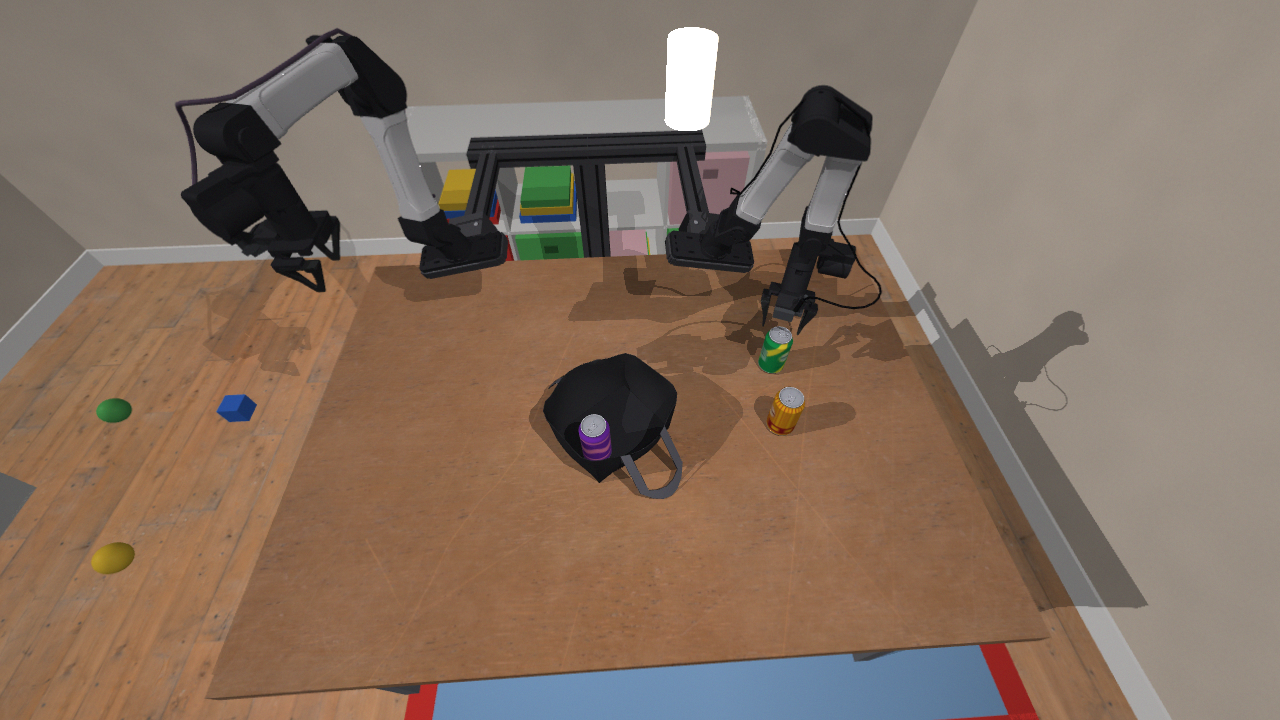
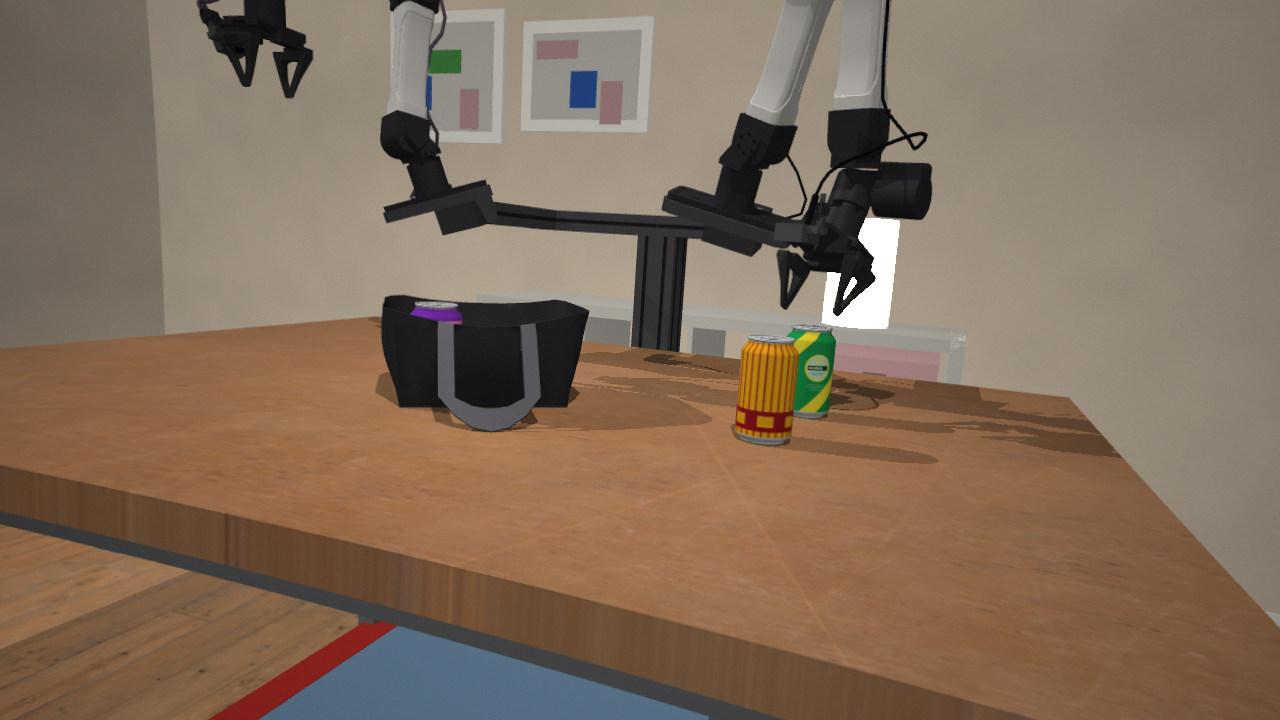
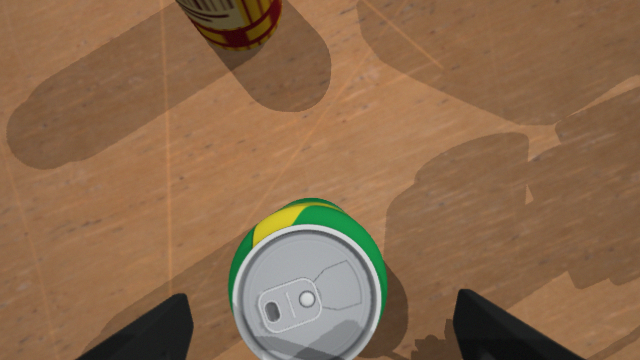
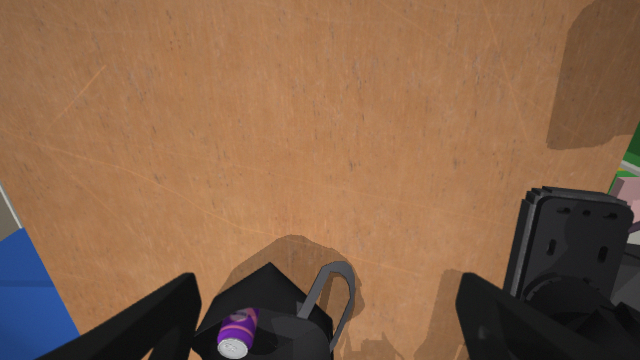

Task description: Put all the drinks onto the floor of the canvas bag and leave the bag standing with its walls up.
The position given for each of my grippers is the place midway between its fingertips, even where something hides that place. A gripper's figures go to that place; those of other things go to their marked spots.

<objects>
My left gripper [image 1: 780,330] is 122 cm from the lens. My right gripper [image 1: 329,275] is 106 cm from the lens. A black canvas bag [image 1: 583,387] is 119 cm from the lens.
</objects>
